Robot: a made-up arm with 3 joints. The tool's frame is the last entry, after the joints.
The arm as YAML. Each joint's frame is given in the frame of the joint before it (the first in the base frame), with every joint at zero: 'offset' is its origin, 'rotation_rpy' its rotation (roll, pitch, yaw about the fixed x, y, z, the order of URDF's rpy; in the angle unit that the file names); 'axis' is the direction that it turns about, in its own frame. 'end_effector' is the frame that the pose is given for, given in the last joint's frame.
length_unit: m
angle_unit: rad
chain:
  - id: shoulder
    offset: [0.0, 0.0, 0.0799]
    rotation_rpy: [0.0, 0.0, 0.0]
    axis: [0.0, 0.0, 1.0]
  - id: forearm
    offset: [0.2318, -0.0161, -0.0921]
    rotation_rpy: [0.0, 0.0, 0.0]
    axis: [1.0, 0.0, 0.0]
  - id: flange
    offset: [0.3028, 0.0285, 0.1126]
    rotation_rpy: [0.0, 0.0, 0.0]
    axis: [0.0, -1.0, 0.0]
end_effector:
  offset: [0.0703, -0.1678, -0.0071]
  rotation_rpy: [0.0, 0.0, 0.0]
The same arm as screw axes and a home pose.
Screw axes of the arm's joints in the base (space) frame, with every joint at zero. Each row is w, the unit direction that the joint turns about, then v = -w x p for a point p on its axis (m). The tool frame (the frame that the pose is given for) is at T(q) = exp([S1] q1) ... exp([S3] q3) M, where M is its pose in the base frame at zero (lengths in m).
S1: w 0 0 1 v 0 0 0
S2: w 1 0 0 v 0 -0.0122 0.0161
S3: w 0 -1 0 v 0.1004 0 -0.5346
M =
1 0 0 0.6049
0 1 0 -0.1554
0 0 1 0.0933
0 0 0 1

